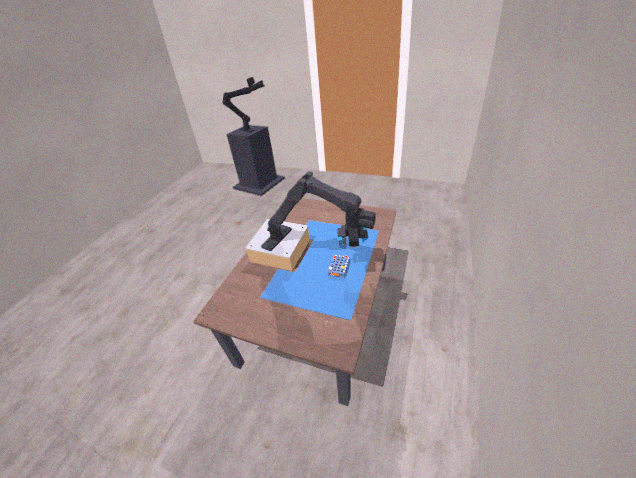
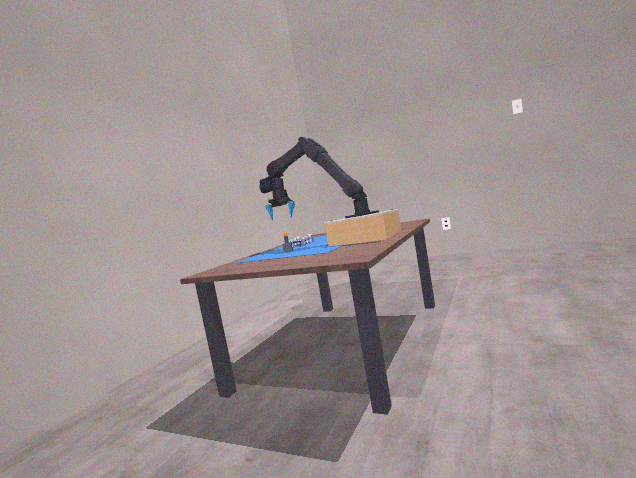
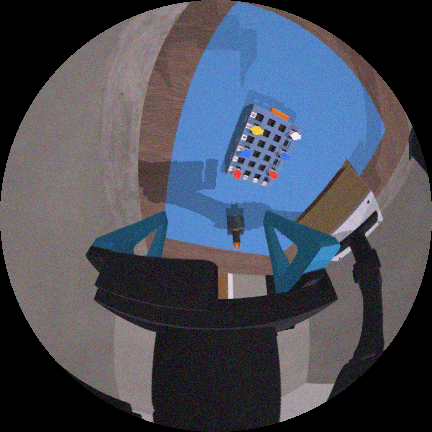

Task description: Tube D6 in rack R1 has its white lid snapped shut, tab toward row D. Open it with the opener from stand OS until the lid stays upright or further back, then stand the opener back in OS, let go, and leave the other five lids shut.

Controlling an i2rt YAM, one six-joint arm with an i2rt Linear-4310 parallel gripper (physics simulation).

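Places are measured from the arm's base along level axes (x back, y left, z down), in millimetres.
Where they show: gripper, between the fingertips: (image 2: pixel 281 218) (image 3: pixel 215 215); arm's base, origin of its link: (image 1: pixel 276 238) (image 2: pixel 362 215) (image 3: pixel 354 234).
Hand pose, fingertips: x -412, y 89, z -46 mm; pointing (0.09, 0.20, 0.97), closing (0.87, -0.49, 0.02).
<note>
Each offset is from my fingertips to the top centre of the thing. "spot": to the spot under its first point. Level surfaces: height alone.
My gripper (image 1: pixel 353 241) (image 2: pixel 281 217) (image 3: pixel 215 215) is open and empty, high above the blue mat and the opener. The opener {dy +133, dx +127, dz +63 mm} (image 2: pixel 285 236) (image 3: pixel 236 239), dark with an orange top, stands upright in the dark stand OS {dy +133, dx +127, dz +108 mm} (image 2: pixel 287 247) (image 3: pixel 235 221). Rack R1 {dy -57, dx +53, dz +106 mm} (image 1: pixel 339 265) (image 2: pixel 302 240) (image 3: pixel 242 125) stands on the mat beside the stand. The white lid {dy -107, dx +71, dz +106 mm} (image 3: pixel 295 135) of D6 is at the rack's edge; its angle is too small to judge. A yellow lid {dy -75, dx +19, dz +106 mm} (image 3: pixel 256 130), two blue lids (image 3: pixel 245 153) (image 3: pixel 284 156) and two red lids (image 3: pixel 237 174) (image 3: pixel 273 175) look shut, though small.
The blue mat {dz +148 mm} (image 1: pixel 308 287) (image 2: pixel 267 257) (image 3: pixel 200 125) lies on the wooden table {dz +151 mm} (image 1: pixel 246 313) (image 2: pixel 354 256) (image 3: pixel 155 110). The arm's base stands on a wooden box with a white top (image 1: pixel 277 259) (image 2: pixel 359 231) (image 3: pixel 332 200). An orange piece {spot: dy -118, dx +38, dz +124 mm} (image 3: pixel 279 114) sits at the rack's far end.
</note>
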